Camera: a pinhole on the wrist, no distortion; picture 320 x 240 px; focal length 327.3 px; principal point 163.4 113.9 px. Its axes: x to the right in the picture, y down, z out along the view. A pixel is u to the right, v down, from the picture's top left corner.
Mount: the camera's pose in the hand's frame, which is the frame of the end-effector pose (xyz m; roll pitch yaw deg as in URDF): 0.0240 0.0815 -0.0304 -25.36 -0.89 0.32
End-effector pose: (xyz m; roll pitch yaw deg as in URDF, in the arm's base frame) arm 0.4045 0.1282 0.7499 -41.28 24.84 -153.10
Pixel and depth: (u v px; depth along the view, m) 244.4 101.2 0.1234
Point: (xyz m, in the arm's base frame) 0.4399 -0.0254 0.7069
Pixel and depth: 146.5 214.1 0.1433
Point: 0.5014 -0.0357 0.6893
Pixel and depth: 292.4 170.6 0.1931
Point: 0.4426 -0.1135 0.6818
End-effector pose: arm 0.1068 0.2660 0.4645 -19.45 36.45 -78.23
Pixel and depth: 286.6 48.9 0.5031
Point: 0.5307 -0.0410 0.6435
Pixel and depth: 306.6 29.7 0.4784
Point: 0.5009 -0.0633 0.6307
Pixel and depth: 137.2 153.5 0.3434
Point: 0.4553 0.2501 0.5971
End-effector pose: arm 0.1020 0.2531 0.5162 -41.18 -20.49 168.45
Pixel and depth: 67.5 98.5 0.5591
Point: 0.1883 -0.3170 0.6222
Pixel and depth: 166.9 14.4 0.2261
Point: 0.0632 0.0351 0.5958
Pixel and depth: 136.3 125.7 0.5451
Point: 0.0616 -0.2984 0.6200
